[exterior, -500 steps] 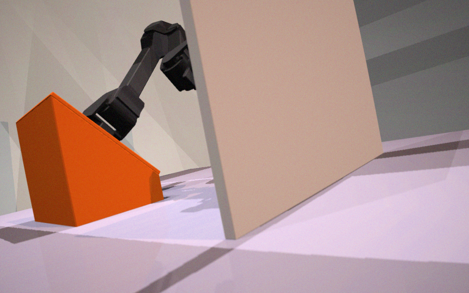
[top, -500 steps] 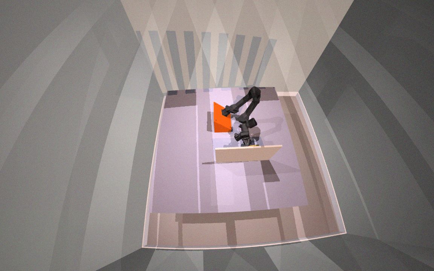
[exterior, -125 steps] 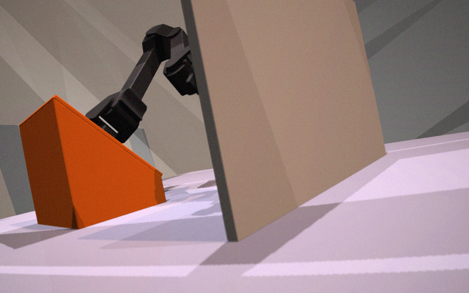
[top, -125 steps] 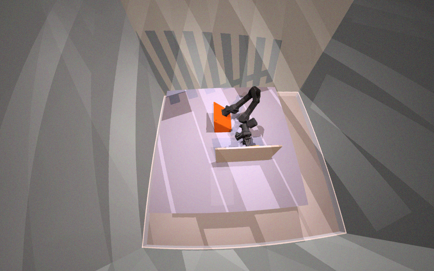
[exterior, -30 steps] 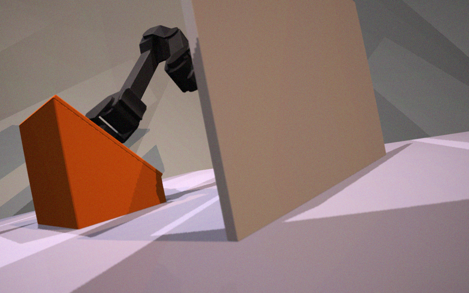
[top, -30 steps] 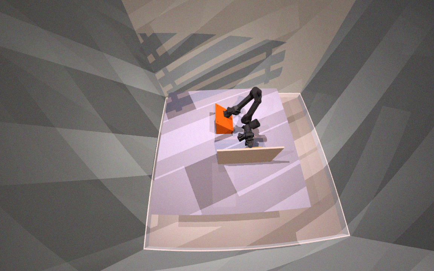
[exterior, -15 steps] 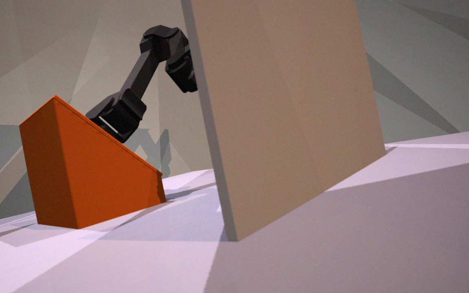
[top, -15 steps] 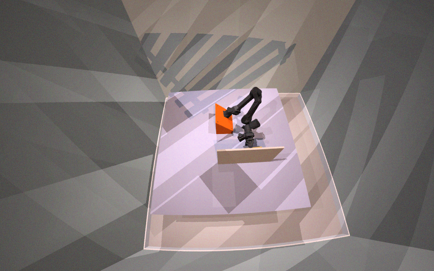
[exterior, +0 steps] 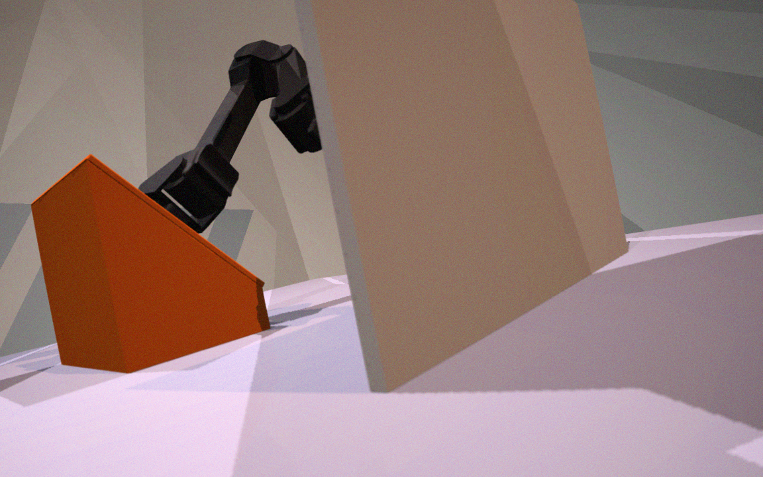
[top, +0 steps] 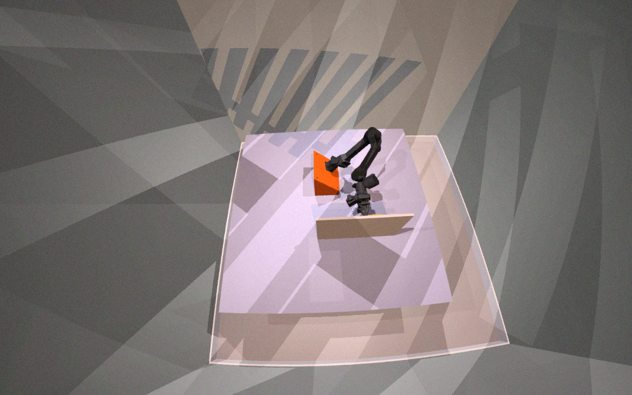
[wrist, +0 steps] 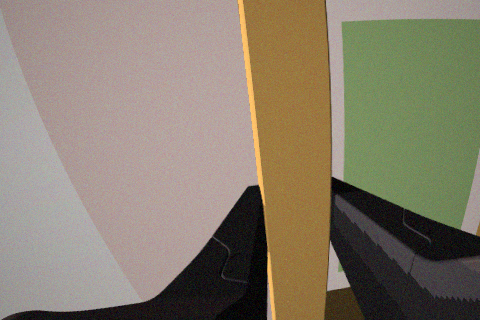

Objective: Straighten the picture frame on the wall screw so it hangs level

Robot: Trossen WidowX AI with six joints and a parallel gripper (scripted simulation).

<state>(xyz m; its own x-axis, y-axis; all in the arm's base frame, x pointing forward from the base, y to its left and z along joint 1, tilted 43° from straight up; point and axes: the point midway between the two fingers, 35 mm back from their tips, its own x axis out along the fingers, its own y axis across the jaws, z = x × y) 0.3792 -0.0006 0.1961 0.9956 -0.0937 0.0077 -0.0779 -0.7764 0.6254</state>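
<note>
Right now my gripper tip is 5 cm above the picture frame and 1 cm to the right of it. Round my gripper tip: pale wall board: 7 cm below, 2 cm to the right, 2 cm ahead.
</note>
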